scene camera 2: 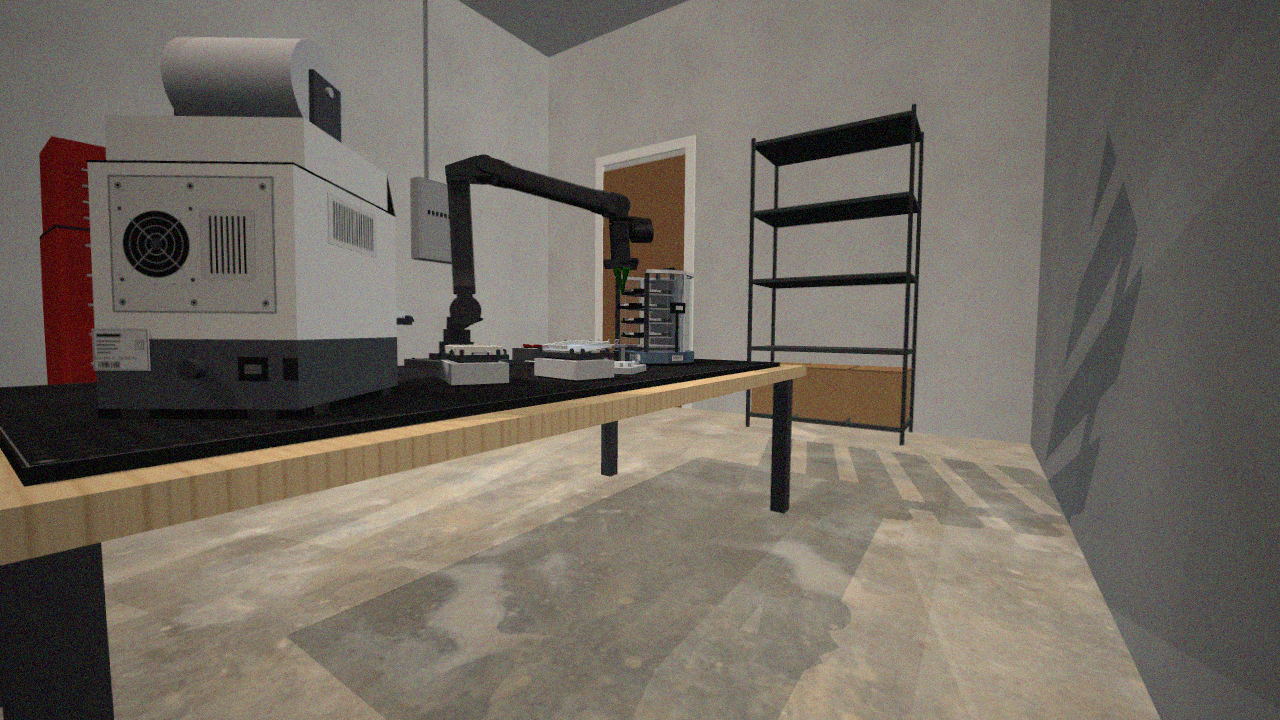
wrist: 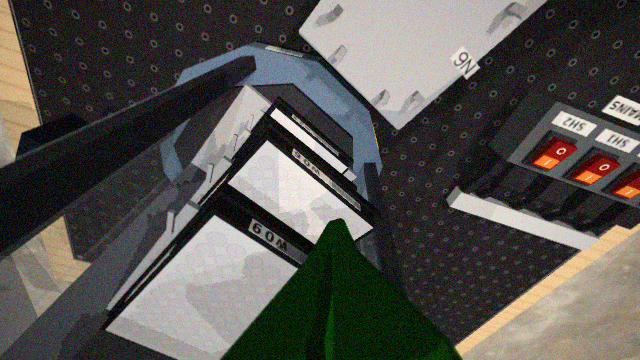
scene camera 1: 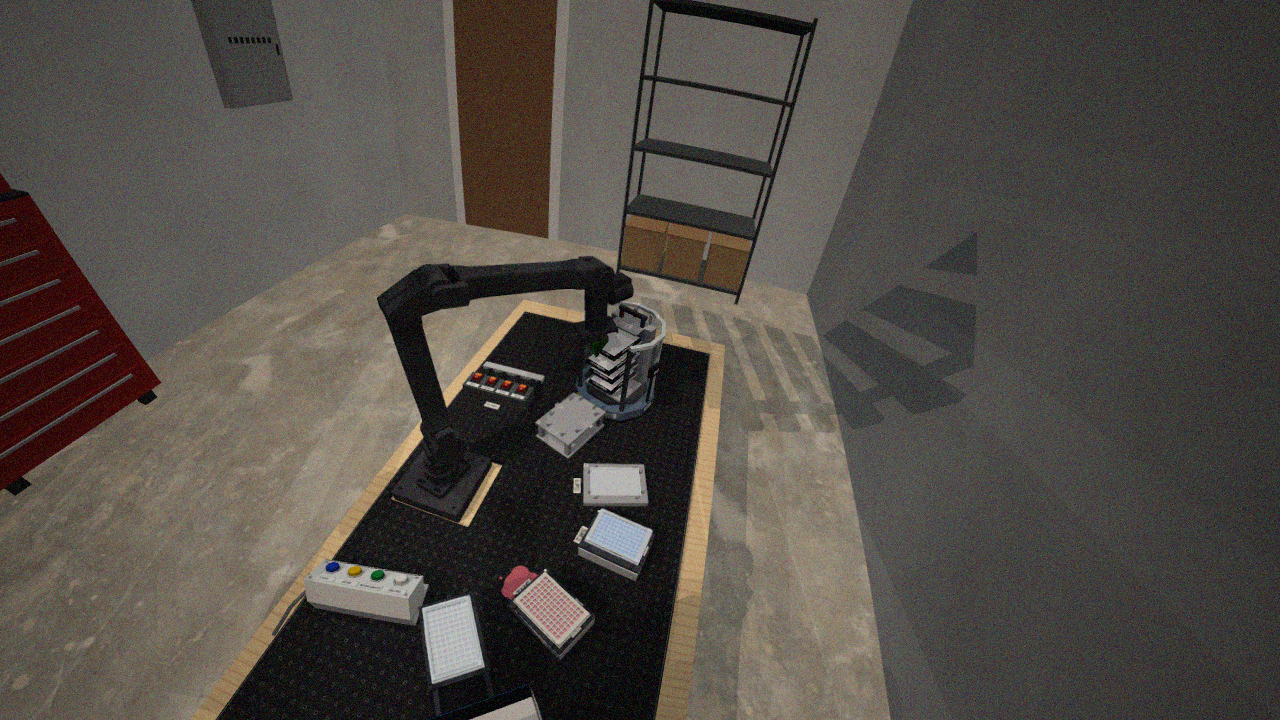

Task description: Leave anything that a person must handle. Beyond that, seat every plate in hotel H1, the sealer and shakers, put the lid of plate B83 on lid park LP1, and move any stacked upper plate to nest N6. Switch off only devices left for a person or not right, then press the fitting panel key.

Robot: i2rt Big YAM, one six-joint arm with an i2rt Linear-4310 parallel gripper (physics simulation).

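Pixels of known places: gripper, fingertip midpoint: (scene camera 2: 622, 294) (wrist: 339, 229) (scene camera 1: 596, 355); arm's base, link origin: (scene camera 1: 444, 475).
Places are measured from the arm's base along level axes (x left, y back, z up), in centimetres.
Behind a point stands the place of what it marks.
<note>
My gripper (scene camera 1: 600, 339) {x 41.6, y -21.2, z 19.0 cm} (scene camera 2: 623, 277) {x 41.6, y -21.2, z 19.0 cm} (wrist: 339, 229) {x 41.6, y -21.2, z 19.0 cm} has green fingers, shut with nothing between them. It hangs point-down at the open front of the plate hotel (scene camera 1: 646, 332) {x 54.2, y -30.6, z 22.9 cm} (scene camera 2: 665, 313) {x 45.6, y -34.5, z 13.2 cm} (wrist: 281, 69) {x 41.1, y -27.7, z 2.1 cm}, level with its upper slots. In the wrist view the hotel holds seated plates: one labelled W09 (wrist: 196, 283) {x 46.7, y -25.7, z 20.5 cm} uppermost, one labelled W06 (wrist: 289, 193) {x 43.0, y -23.5, z 16.2 cm} below it, and darker slots further down. The grey nest N6 (scene camera 1: 569, 422) {x 28.6, y -20.5, z 4.1 cm} (wrist: 409, 46) {x 33.9, y -19.4, z 4.1 cm} lies empty beside the hotel's base. A stacked blue-white plate (scene camera 1: 619, 539) {x 2.6, y -47.0, z 5.3 cm}, a red plate (scene camera 1: 552, 609) {x -16.9, y -41.4, z 4.9 cm} and a white plate (scene camera 1: 452, 639) {x -31.1, y -30.2, z 11.2 cm} lie nearer the front.
A switch strip with red rocker switches (scene camera 1: 500, 385) {x 32.1, y 4.9, z 3.2 cm} (wrist: 545, 155) {x 35.0, y -1.5, z 3.1 cm} lies left of the hotel. A flat white pad or lid (scene camera 1: 615, 485) {x 18.2, y -39.5, z 0.6 cm} lies mid-table. A key box with coloured buttons (scene camera 1: 365, 590) {x -32.0, y -8.5, z 6.4 cm} stands front left. A large white machine (scene camera 2: 260, 232) {x -52.0, y -62.6, z 18.2 cm} stands on the near end. A black shelf rack (scene camera 1: 802, 69) (scene camera 2: 910, 232) stands behind.
</note>
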